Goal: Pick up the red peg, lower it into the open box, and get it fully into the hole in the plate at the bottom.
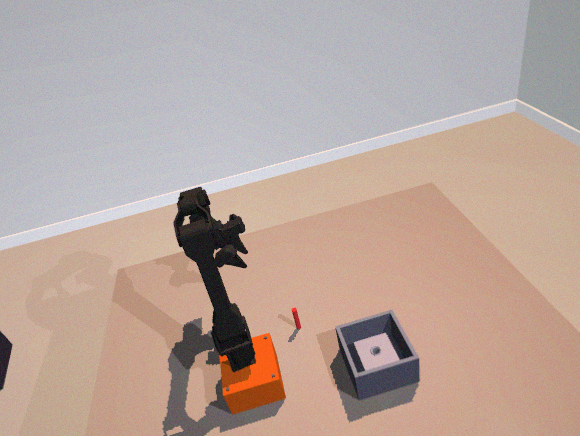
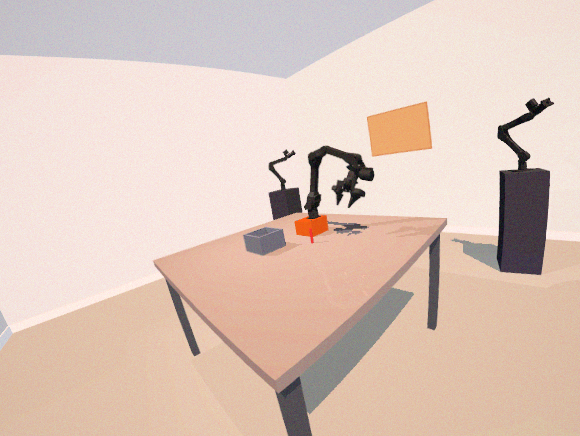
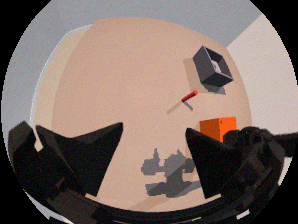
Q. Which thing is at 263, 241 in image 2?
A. A grey box.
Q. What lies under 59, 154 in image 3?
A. My gripper.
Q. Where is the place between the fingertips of my gripper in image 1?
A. At 246, 260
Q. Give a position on a grey box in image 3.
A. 208, 74
